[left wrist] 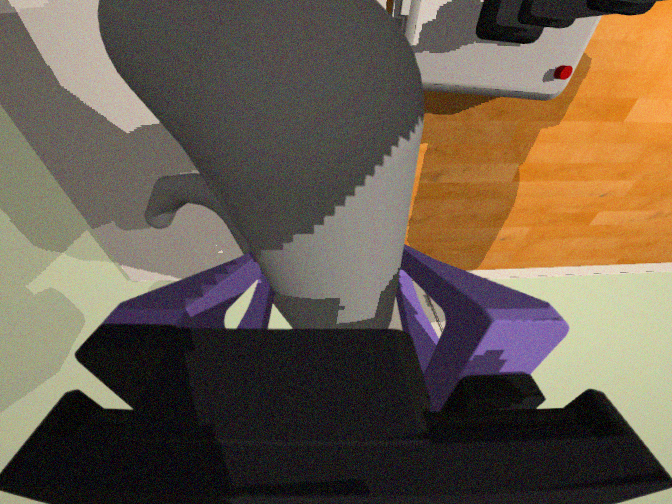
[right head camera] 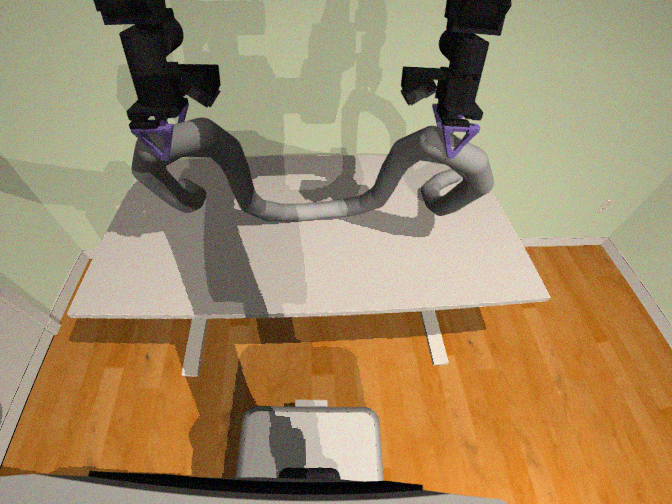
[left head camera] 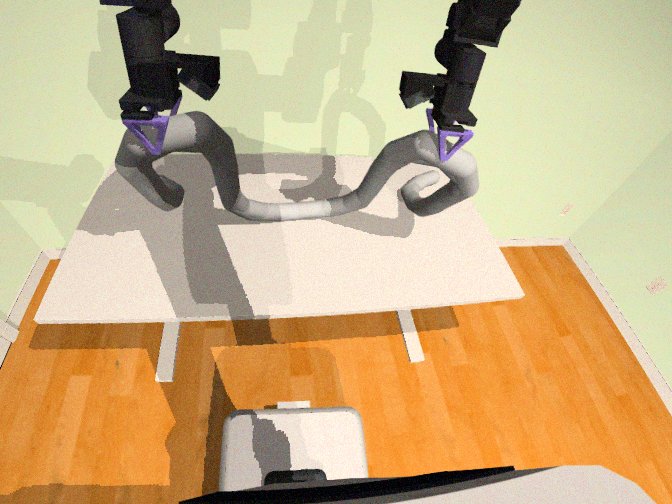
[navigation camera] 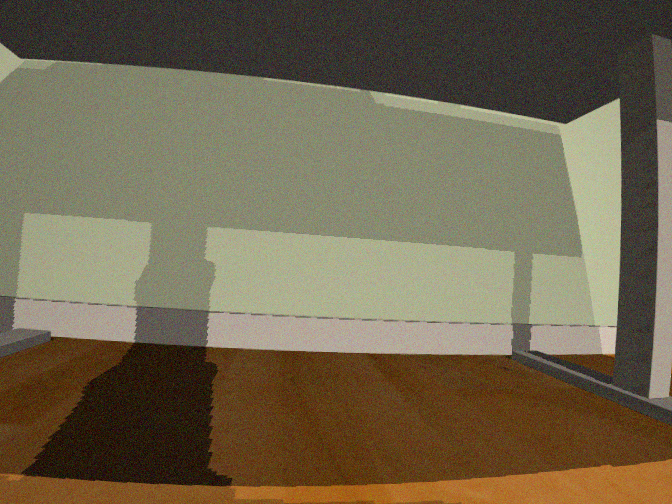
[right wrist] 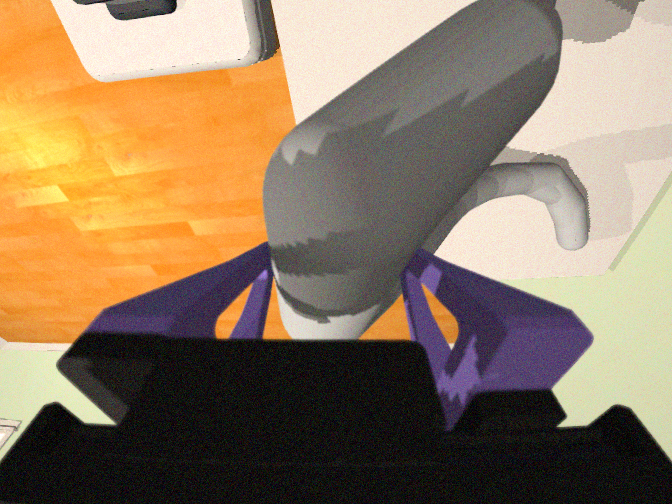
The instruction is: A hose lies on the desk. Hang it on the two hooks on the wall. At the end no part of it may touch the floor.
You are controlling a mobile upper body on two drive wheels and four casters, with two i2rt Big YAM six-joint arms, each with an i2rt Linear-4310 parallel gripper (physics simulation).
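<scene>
The grey hose (left head camera: 293, 208) hangs in the air over the white desk (left head camera: 282, 254), sagging in the middle between my two grippers. My left gripper (left head camera: 149, 132) is shut on the hose near its left end, high above the desk's far left; the short left end droops down. My right gripper (left head camera: 451, 145) is shut on the hose near its right end, above the desk's far right; that end curls down and back. The wrist views show the hose between the purple fingers of the left gripper (left wrist: 331, 282) and the right gripper (right wrist: 336, 287). The wall hooks are not in view.
The green wall (left head camera: 336, 65) stands right behind the desk. The wooden floor (left head camera: 488, 379) lies in front. My own base (left head camera: 293, 447) is at the bottom centre. A desk leg (navigation camera: 640, 244) stands close at the right in the navigation view.
</scene>
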